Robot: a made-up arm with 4 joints.
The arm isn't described. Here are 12 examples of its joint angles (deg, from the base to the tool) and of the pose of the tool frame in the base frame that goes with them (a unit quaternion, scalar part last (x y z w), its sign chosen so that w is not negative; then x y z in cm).
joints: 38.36 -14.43 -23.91 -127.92
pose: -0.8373 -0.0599 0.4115 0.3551 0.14 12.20 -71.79
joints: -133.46 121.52 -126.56 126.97
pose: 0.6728 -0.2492 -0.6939 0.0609 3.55 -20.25 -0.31
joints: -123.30 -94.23 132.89 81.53
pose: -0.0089 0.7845 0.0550 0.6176 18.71 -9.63 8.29
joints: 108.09 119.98 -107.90 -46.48
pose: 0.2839 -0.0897 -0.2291 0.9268 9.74 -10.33 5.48
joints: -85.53 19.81 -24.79 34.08
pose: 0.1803 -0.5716 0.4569 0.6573 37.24 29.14 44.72
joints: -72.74 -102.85 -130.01 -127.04
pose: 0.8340 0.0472 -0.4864 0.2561 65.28 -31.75 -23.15
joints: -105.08 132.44 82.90 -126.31
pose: -0.3090 -0.2829 0.2872 0.8614 37.24 25.46 31.69
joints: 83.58 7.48 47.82 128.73
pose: 0.5000 -0.0362 -0.7135 0.4895 -41.32 -21.43 -36.97
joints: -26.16 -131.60 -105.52 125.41
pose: 0.0803 0.4701 -0.4902 0.7296 34.13 -40.13 -51.86
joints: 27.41 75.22 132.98 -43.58
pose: -0.0049 0.8578 -0.4793 0.1859 -32.63 6.99 -47.56
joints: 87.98 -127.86 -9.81 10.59
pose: -0.5910 0.4177 0.6127 0.3176 -48.02 -30.61 -44.56
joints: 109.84 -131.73 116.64 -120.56
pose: 0.9368 0.3011 0.1397 0.1103 -6.83 -5.32 10.77
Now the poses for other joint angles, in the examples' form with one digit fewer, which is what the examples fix.
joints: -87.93 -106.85 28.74 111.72
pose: -0.027 -0.841 0.088 0.534 30.2 -9.0 49.2
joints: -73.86 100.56 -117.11 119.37
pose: 0.114 -0.218 -0.967 0.059 -6.4 -6.8 4.8
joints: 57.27 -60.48 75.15 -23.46
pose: -0.742 0.112 -0.254 0.610 -4.2 -30.1 -35.8
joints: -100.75 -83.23 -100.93 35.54
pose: -0.467 -0.025 0.052 0.883 79.9 -9.1 18.6
